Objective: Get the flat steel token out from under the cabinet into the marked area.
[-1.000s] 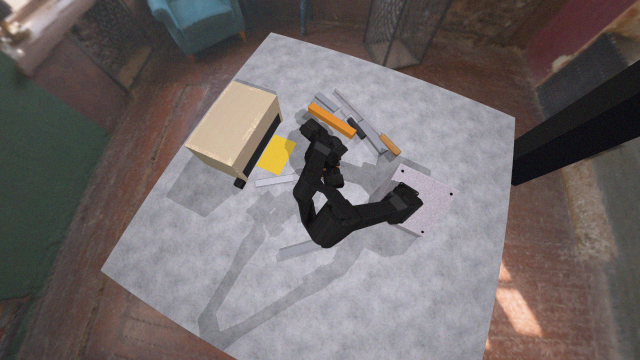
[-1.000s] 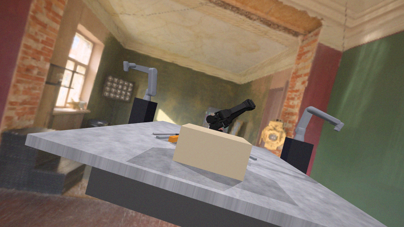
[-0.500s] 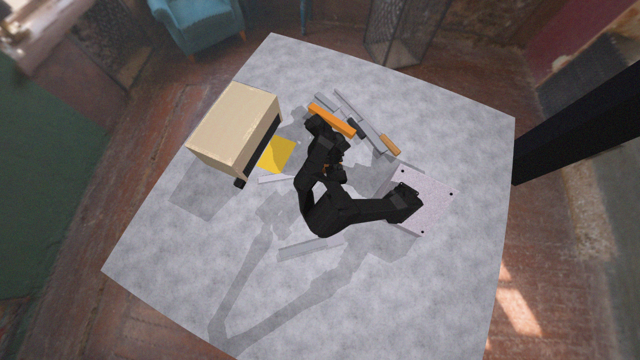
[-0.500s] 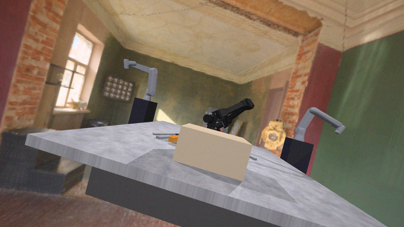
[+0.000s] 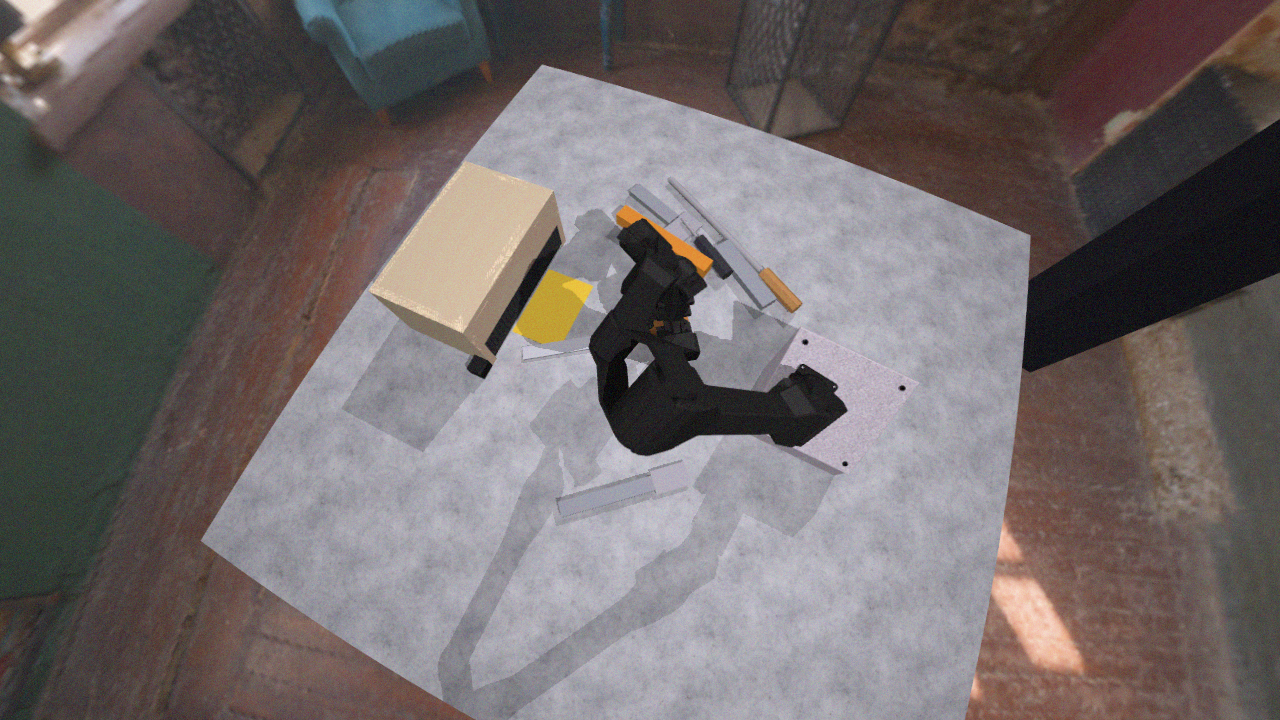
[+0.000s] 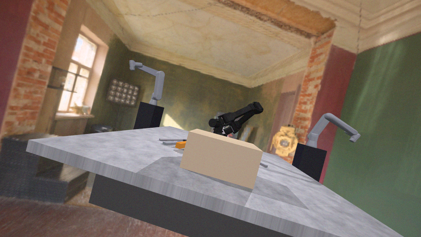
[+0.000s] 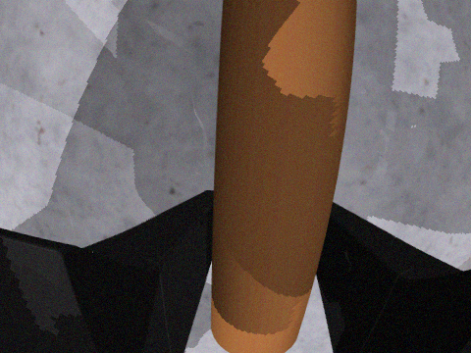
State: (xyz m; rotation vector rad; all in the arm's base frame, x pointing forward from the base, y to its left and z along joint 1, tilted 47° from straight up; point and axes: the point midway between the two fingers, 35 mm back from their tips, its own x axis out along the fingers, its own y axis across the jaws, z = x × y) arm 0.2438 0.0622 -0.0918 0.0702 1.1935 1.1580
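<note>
Right now the orange bar is 110 mm ahead of my gripper tip and 160 mm to the right of it. Round my gripper tip: flat grey token 340 mm ahead, 60 mm to the left, 10 mm below; then grey bar 70 mm behind, 190 mm to the right; then black-handled tool 40 mm ahead, 200 mm to the right.
</note>
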